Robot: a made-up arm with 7 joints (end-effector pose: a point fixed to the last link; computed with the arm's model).
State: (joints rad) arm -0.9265 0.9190 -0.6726 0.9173 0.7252 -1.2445 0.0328
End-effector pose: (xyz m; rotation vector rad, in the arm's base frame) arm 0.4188 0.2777 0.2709 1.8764 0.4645 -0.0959
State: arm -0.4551 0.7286 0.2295 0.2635 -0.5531 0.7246 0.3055
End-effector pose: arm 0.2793 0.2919 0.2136 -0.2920 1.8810 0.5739
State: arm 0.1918 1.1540 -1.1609 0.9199 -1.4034 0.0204 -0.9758
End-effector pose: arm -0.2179 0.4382 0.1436 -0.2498 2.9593 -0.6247
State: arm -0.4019 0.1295 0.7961 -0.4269 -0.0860 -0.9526 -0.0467
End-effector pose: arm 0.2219 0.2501 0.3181 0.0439 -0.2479 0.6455
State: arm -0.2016 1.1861 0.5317 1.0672 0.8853 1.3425 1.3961
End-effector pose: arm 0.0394 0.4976 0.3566 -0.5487 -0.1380 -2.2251
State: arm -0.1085 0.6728 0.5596 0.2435 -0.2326 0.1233 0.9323
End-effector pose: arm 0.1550 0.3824 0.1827 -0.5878 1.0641 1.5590
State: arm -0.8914 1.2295 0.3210 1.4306 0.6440 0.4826 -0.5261
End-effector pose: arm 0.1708 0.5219 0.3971 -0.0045 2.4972 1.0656
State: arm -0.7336 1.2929 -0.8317 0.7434 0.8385 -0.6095 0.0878
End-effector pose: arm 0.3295 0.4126 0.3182 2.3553 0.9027 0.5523
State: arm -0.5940 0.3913 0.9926 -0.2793 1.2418 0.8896 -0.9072
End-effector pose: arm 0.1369 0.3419 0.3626 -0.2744 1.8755 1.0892
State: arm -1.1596 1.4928 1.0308 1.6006 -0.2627 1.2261 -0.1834
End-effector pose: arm 0.1743 0.4720 0.4640 -1.4090 1.6964 -0.3288
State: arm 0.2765 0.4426 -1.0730 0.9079 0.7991 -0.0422 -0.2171
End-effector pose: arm -0.1964 0.1540 -0.0184 -2.3431 -1.8556 0.9369
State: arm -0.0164 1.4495 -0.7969 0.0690 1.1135 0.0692 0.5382
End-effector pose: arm 0.1418 0.3650 0.2296 2.3625 0.3418 0.6063
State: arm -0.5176 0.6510 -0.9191 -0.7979 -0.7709 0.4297 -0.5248
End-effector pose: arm 0.1497 -0.0565 0.2187 1.1661 1.0270 -1.6834
